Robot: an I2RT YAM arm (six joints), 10 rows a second.
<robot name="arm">
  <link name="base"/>
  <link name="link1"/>
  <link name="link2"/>
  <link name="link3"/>
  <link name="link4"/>
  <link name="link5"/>
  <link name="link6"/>
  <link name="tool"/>
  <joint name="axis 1" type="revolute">
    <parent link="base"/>
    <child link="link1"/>
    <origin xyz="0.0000 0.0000 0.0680" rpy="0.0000 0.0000 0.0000"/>
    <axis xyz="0 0 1"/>
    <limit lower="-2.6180" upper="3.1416"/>
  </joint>
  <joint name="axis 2" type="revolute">
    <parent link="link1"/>
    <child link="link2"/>
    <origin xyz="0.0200 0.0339 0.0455" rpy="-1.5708 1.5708 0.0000"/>
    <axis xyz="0 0 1"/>
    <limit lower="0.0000" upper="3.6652"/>
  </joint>
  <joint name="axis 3" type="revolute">
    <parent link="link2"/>
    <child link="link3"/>
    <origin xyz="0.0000 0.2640 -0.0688" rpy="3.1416 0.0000 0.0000"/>
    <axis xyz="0 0 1"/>
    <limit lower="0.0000" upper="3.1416"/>
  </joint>
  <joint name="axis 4" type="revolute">
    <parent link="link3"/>
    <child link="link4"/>
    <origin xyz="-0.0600 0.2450 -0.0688" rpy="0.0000 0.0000 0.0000"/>
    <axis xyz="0 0 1"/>
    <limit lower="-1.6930" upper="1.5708"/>
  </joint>
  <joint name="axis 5" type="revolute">
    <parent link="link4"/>
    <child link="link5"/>
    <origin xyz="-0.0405 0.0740 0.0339" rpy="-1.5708 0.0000 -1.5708"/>
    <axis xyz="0 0 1"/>
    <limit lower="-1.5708" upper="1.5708"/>
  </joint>
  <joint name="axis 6" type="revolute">
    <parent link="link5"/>
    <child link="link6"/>
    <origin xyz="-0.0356 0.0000 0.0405" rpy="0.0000 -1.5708 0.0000"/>
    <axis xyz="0 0 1"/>
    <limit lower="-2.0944" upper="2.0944"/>
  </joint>
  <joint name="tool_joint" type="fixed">
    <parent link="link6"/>
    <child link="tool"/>
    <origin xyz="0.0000 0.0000 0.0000" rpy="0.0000 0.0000 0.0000"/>
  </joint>
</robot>
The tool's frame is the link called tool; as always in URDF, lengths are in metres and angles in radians.
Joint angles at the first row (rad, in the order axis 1, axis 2, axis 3, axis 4, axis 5, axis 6):
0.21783 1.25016 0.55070 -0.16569 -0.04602 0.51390
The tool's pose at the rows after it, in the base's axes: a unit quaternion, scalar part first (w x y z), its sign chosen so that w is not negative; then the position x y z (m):
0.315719 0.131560 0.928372 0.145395 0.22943 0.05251 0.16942
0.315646 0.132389 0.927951 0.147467 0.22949 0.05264 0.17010
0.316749 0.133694 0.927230 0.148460 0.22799 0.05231 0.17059
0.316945 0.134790 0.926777 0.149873 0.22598 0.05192 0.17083
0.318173 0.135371 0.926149 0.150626 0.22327 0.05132 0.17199
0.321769 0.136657 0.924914 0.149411 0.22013 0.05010 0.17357
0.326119 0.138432 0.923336 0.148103 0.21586 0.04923 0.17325
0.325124 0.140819 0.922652 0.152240 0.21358 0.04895 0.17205
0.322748 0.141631 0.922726 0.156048 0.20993 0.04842 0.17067
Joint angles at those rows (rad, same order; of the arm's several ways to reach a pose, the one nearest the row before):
0.21781 1.25478 0.55530 -0.16263 -0.04755 0.51695
0.21783 1.25327 0.55684 -0.16413 -0.05060 0.52003
0.21784 1.24411 0.55225 -0.16567 -0.05061 0.52310
0.21784 1.23337 0.54613 -0.16871 -0.05214 0.52617
0.21784 1.21651 0.54000 -0.17637 -0.05215 0.52768
0.21629 1.19505 0.53235 -0.18404 -0.04757 0.52769
0.21782 1.17204 0.51551 -0.18253 -0.03989 0.53074
0.21783 1.16280 0.50472 -0.17948 -0.04598 0.53840
0.21782 1.14747 0.49093 -0.18255 -0.05367 0.54300

